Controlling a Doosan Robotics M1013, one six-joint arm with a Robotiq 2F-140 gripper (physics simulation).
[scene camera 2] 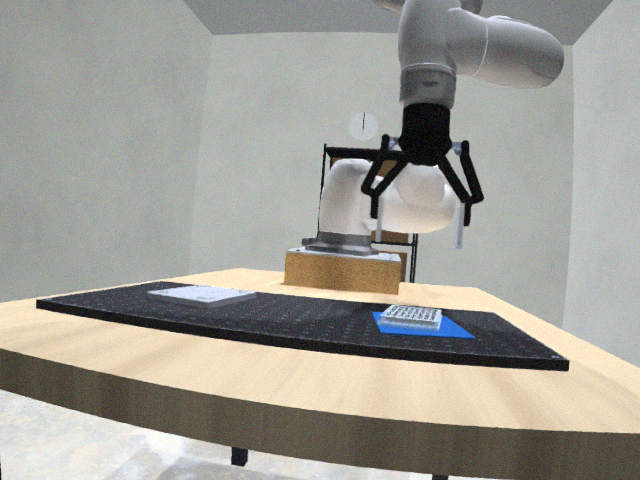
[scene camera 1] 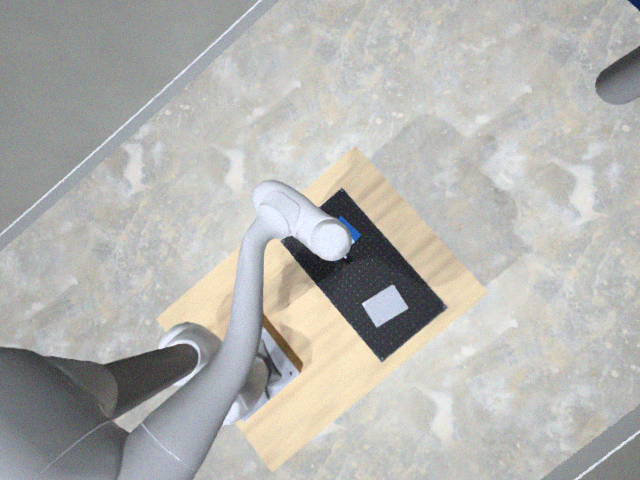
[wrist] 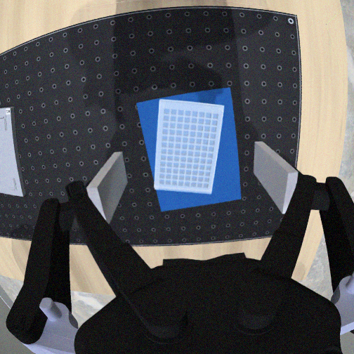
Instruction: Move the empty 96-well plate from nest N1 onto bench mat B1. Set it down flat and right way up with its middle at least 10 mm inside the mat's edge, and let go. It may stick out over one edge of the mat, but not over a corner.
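Places are measured from the arm's base along level axes (x ahead, y left, z up), in centimetres.
Pixels of known places: gripper, between the fingertips: (scene camera 2: 417,245); arm's base, origin of its link: (scene camera 2: 343,252) (scene camera 1: 253,368).
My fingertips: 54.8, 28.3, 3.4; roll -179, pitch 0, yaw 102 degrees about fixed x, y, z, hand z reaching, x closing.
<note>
Ahead of a thing's pixels: the offset from my fingertips to its top centre, as dx, dy, dz. Level surfaces: height alone.
The white 96-well plate @[+2.0, +0.4, -10.2] (scene camera 2: 410,317) (wrist: 188,146) lies flat and right way up on the blue bench mat @[dz -11.6] (scene camera 2: 454,329) (wrist: 230,165) (scene camera 1: 349,227). In the wrist view blue mat shows on every side of the plate, which is turned a little against the mat. My gripper (scene camera 2: 418,242) (wrist: 189,161) is open and empty, well above the plate, with its fingers wide apart on either side. The nest @[+6.0, -34.2, -10.4] (scene camera 1: 385,305) (scene camera 2: 201,295) (wrist: 10,152) is a light grey slab with no plate on it. In scene camera 1 the arm hides the plate and part of the mat.
A black perforated board @[dz -11.8] (scene camera 1: 330,289) (scene camera 2: 289,330) (wrist: 75,125) carries the nest and the mat. It lies on a wooden table @[dz -13.1] (scene camera 1: 310,403) (scene camera 2: 320,382). The arm's base stands on a brown block (scene camera 2: 341,271) behind the board. A dark shelf rack (scene camera 2: 414,258) stands farther back.
</note>
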